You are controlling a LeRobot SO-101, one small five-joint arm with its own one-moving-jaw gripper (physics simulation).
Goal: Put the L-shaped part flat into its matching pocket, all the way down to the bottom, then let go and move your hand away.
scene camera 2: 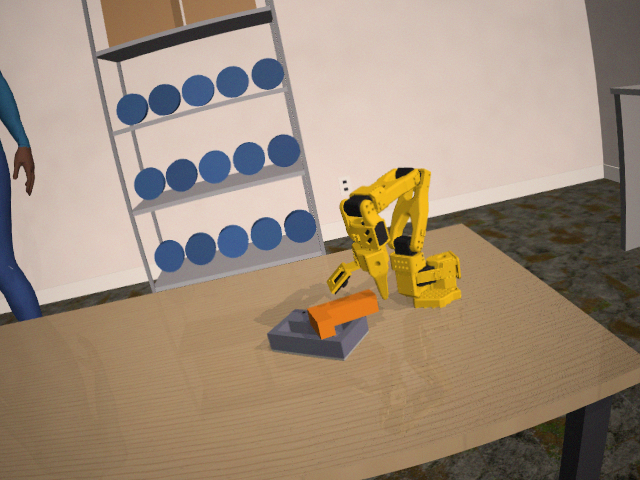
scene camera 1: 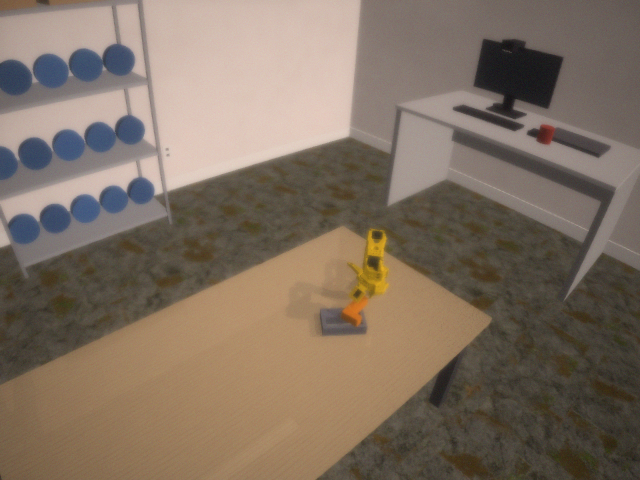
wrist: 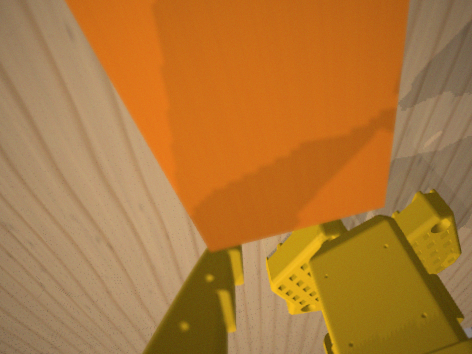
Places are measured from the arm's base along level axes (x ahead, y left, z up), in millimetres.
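Pixels of known places: hand, its tool point: (scene camera 2: 384,296) (scene camera 1: 369,296) (wrist: 241,249); arm's base, origin of its link: (scene camera 2: 423,297) (wrist: 363,228).
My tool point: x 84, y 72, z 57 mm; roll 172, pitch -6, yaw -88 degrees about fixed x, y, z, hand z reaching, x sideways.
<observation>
For each thing: its top centre in the pictures, then the offset to it from my tool point. Level surfaces: height alone.
- orange L-shaped part, centre of its top: (scene camera 2: 344,305) (scene camera 1: 359,306) dy +16, dx +69, dz +9 mm
- grey pocket block, centre of its top: (scene camera 2: 316,323) (scene camera 1: 343,317) dy -1, dx +119, dz -20 mm
- wooden table, height of its surface: dz -57 mm
The orange L-shaped part (scene camera 1: 353,313) (scene camera 2: 343,309) (wrist: 280,100) lies across the grey pocket block (scene camera 1: 336,331) (scene camera 2: 305,346). It is tilted and not flat in the pocket: its long arm rests high over the rim and overhangs towards the robot base, while its short leg points down at the block. What lies under it is hidden. My gripper (scene camera 2: 360,292) is wide open and empty, just behind and above the overhanging end. In the wrist view one notched jaw shows, its tip close to the part's near end; the moving jaw is out of the picture.
The block stands on the wooden table (scene camera 1: 206,361) (scene camera 2: 206,403), in front of the yellow robot base (scene camera 2: 436,297) (wrist: 385,290). Behind are a shelf rack (scene camera 1: 152,103) (scene camera 2: 297,118) with blue discs and a white desk (scene camera 1: 429,111) with a monitor.
</observation>
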